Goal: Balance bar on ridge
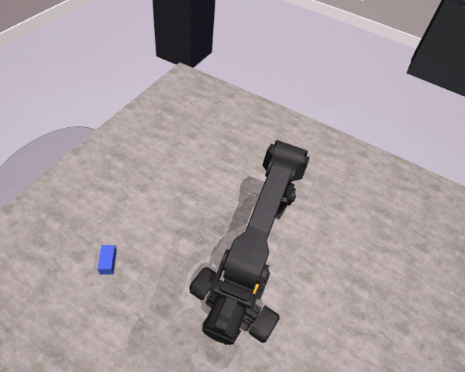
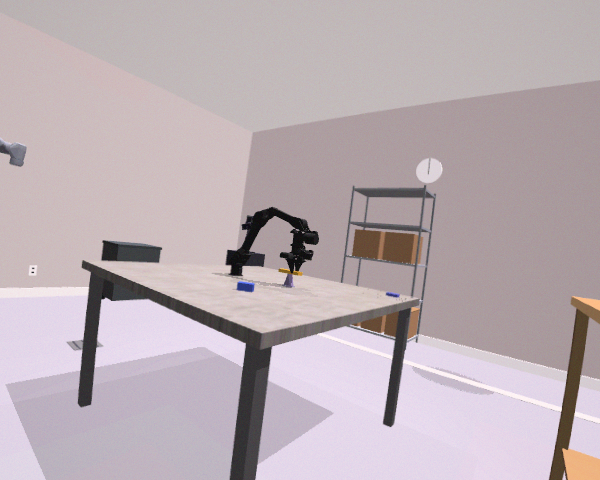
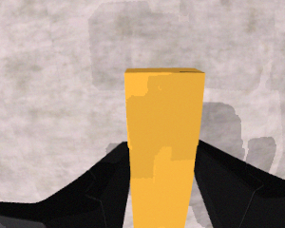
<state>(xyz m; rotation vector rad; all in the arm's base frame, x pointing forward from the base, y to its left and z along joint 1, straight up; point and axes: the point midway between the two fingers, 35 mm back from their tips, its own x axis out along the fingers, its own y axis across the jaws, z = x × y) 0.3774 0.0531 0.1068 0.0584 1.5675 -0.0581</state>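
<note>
The orange bar is 30 mm behind my gripper tip.
</note>
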